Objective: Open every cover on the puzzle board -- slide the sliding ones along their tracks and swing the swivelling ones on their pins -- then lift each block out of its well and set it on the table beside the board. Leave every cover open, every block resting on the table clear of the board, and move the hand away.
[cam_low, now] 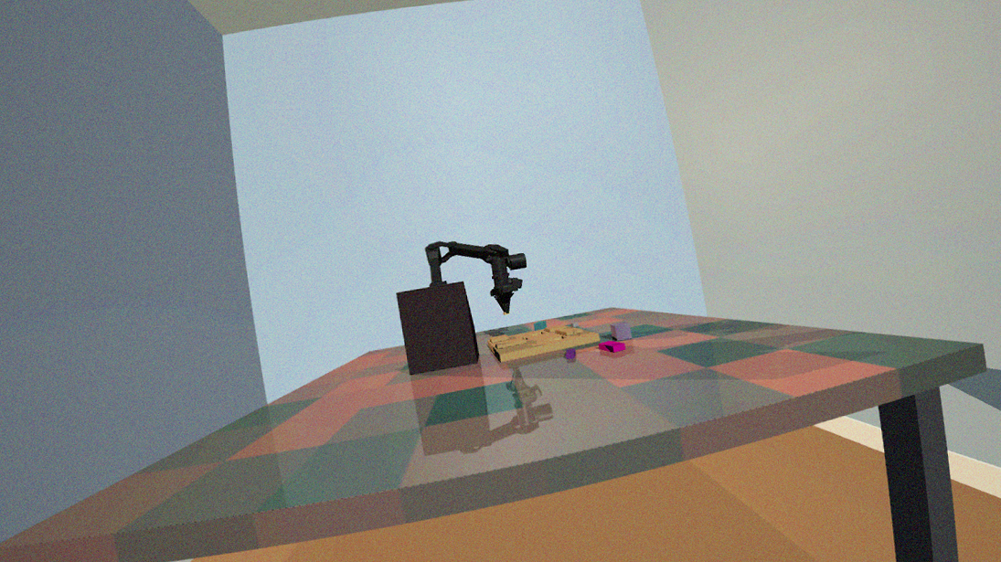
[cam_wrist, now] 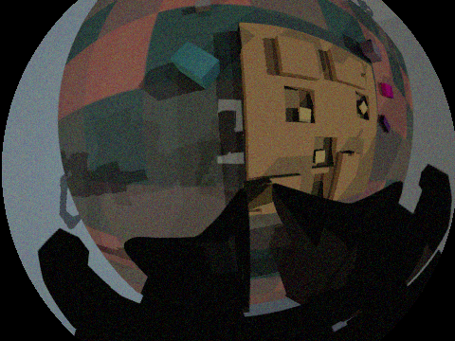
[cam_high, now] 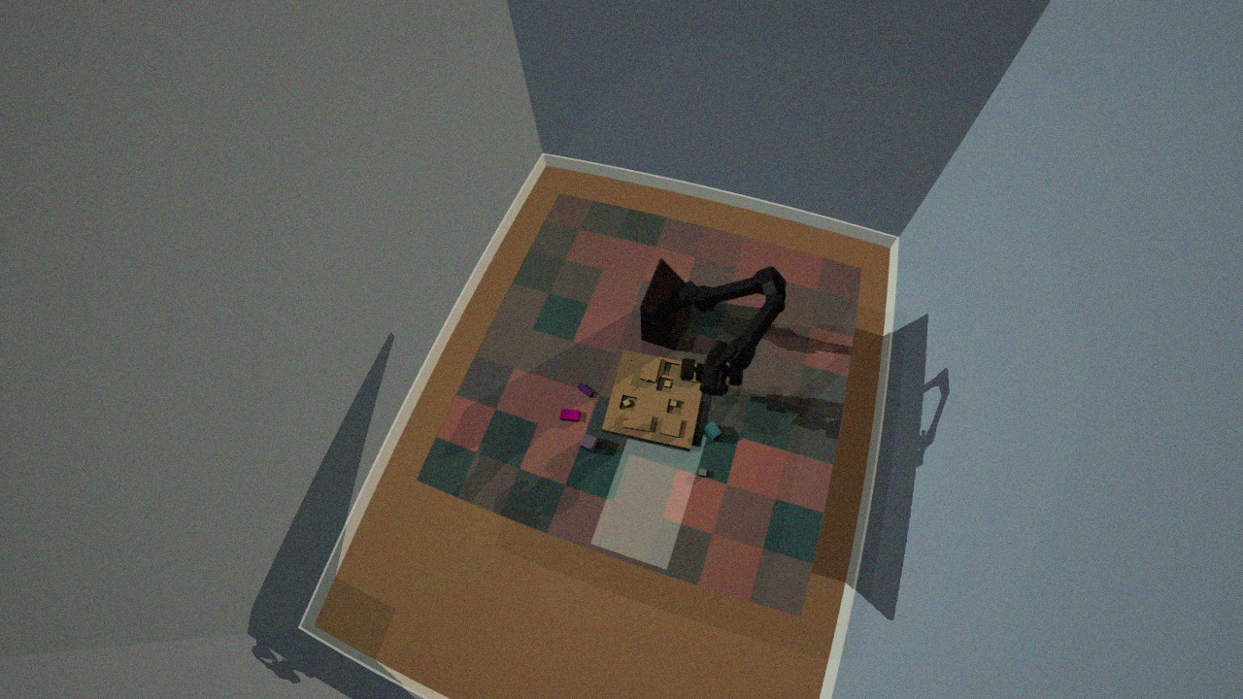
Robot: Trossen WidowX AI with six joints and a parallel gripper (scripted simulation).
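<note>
Right now the tan puzzle board is 7 cm ahead of my gripper tip, 13 cm to the right of it and 9 cm below it. The rest, counted from my gripper tip: teal block (12 cm ahead, 7 cm to the left, 8 cm below); then lavender block (31 cm ahead, 28 cm to the right, 9 cm below); then small grey block (26 cm ahead, 9 cm to the left, 10 cm below).
</note>
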